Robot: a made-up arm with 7 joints.
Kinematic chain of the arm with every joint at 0, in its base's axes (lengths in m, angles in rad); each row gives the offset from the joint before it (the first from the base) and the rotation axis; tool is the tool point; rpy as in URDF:
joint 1: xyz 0 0 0.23 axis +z
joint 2: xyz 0 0 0 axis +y
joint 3: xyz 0 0 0.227 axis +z
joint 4: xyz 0.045 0 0 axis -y
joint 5: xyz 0.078 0 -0.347 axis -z
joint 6: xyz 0 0 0 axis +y
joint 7: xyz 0.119 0 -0.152 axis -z
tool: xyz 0 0 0 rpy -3.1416 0 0
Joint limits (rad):
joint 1: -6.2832..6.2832
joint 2: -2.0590..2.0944
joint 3: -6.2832..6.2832
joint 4: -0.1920..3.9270
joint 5: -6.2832..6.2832
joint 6: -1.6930..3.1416
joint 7: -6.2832..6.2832
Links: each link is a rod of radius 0.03 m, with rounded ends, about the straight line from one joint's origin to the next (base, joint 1, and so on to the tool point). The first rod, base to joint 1, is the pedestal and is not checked.
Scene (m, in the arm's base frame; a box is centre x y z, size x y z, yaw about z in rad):
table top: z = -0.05
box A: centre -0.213 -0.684 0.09 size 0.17 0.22 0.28 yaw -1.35
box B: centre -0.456 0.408 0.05 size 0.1 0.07 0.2 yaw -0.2
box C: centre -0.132 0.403 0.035 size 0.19 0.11 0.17 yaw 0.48
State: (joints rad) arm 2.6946 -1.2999 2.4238 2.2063 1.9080 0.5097 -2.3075
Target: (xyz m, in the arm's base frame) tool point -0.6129 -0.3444 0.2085
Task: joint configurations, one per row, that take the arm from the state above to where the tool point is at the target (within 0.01 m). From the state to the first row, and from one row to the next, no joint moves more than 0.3 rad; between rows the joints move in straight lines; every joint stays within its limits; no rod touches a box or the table.
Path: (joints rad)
1: 2.4967 -1.1241 2.1759 2.0286 1.8301 0.4052 -2.3984
2: 2.2988 -0.9483 1.9279 1.8508 1.7523 0.3007 -2.4892
3: 2.1010 -0.7725 1.6800 1.6731 1.6744 0.1962 -2.5801
4: 1.8945 -0.9507 1.6988 1.6898 1.7701 0.4775 -2.3659
5: 1.6881 -1.1290 1.7176 1.7064 1.8658 0.7587 -2.1517
6: 1.5063 -1.2027 1.8313 1.7971 1.8809 0.6099 -2.2296
7: 1.3246 -1.2764 1.9451 1.8877 1.8959 0.4611 -2.3075

